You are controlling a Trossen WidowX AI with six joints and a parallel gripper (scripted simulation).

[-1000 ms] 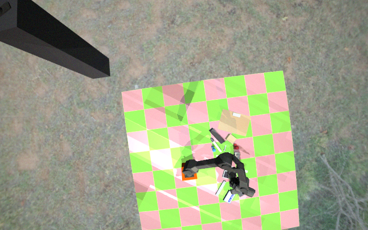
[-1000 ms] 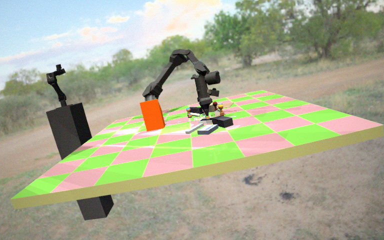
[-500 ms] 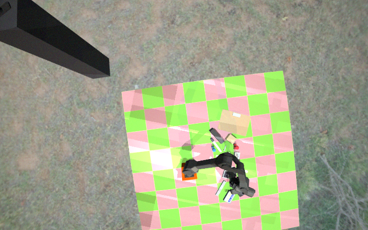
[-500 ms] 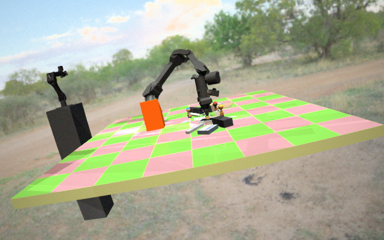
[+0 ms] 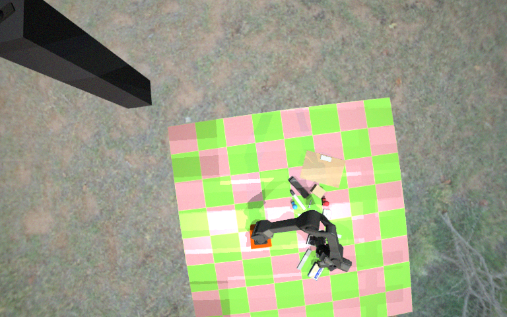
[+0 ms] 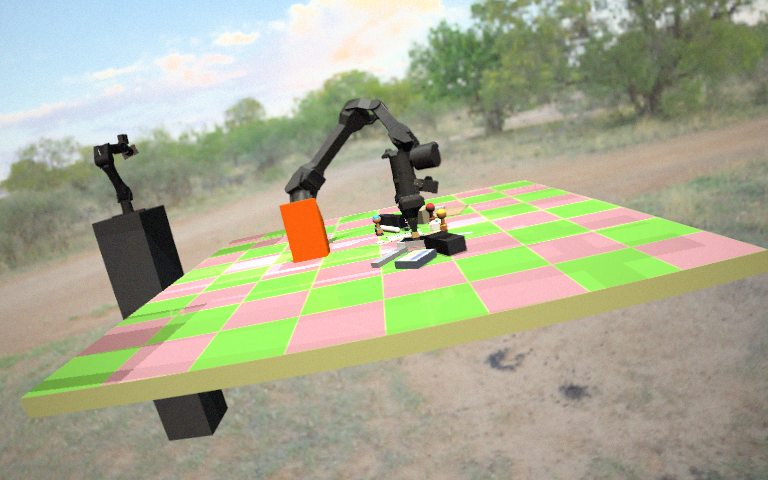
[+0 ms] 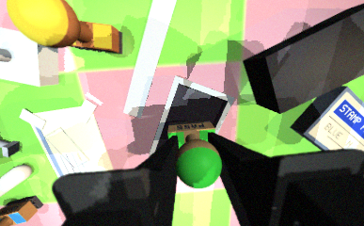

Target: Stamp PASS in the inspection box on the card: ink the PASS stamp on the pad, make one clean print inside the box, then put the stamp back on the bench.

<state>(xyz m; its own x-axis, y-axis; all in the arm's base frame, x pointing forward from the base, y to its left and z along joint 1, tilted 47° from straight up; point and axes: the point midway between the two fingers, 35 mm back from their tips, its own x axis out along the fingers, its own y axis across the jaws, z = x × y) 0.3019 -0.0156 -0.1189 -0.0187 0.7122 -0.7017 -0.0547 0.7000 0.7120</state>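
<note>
Now: gripper tip 3 cm above the ink pad. Round my gripper tip: inspection card 13 cm to the left, 4 cm below, 3 cm behind; yellow-knobbed stamp 8 cm to the left, 8 cm ahead, 2 cm below; black block 12 cm to the right, 6 cm ahead, 2 cm below.
</note>
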